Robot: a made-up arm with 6 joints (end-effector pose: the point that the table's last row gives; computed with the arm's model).
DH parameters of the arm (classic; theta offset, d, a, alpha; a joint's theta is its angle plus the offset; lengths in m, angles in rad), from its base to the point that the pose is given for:
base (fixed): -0.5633 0 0.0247 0
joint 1: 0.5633 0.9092 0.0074 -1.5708
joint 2: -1.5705 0 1.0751 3.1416
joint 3: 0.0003 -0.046 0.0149 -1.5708
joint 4: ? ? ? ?
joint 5: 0 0.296 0.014 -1.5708
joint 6: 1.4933 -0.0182 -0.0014 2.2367
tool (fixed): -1.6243 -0.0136 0 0
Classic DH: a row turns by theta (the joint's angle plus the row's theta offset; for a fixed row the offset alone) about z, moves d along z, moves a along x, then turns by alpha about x.
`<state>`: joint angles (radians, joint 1 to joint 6).
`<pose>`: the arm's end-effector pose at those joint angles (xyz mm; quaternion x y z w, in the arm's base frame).
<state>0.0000 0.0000 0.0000 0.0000 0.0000 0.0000</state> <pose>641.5 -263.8 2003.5 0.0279 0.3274 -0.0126 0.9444</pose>
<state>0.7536 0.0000 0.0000 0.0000 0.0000 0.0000</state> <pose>644.9 228.8 2003.5 -0.0946 0.3147 0.3358 0.8828</pose>
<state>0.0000 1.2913 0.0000 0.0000 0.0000 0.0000</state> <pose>1249.3 -263.8 621.7 0.0147 0.8298 -0.0268 0.5572</pose>
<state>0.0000 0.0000 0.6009 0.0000 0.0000 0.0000</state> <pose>523.3 -263.8 2346.7 0.0303 0.0333 -0.0038 0.9990</pose>
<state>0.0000 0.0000 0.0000 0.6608 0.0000 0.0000</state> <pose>641.5 -198.7 2184.6 -0.2800 0.3056 -0.1182 0.9023</pose>
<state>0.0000 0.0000 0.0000 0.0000 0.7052 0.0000</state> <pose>637.1 -263.8 2009.1 0.0305 -0.0188 -0.0022 0.9994</pose>
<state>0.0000 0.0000 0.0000 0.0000 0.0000 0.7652</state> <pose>641.5 -271.1 2006.9 -0.3267 0.2991 -0.1339 0.8865</pose>
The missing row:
joint 4: 0 -0.6031 0.0011 1.5708
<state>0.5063 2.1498 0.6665 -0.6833 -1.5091 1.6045</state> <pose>791.1 200.1 -311.7 0.2313 -0.6941 -0.6732 0.1079</pose>
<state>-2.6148 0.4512 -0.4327 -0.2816 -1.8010 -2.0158</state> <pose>-792.1 -225.4 1349.7 -0.6315 0.3391 -0.0091 0.6973</pose>
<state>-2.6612 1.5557 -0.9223 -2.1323 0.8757 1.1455</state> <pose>-290.3 -396.6 753.2 -0.7396 -0.2542 0.1190 0.6118</pose>
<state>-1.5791 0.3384 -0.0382 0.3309 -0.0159 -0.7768</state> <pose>-212.2 -988.3 1805.0 0.5218 0.1745 -0.5854 0.5954</pose>
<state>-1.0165 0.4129 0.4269 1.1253 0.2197 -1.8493</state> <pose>519.8 -932.4 2183.1 0.4252 0.1032 -0.2428 0.8658</pose>
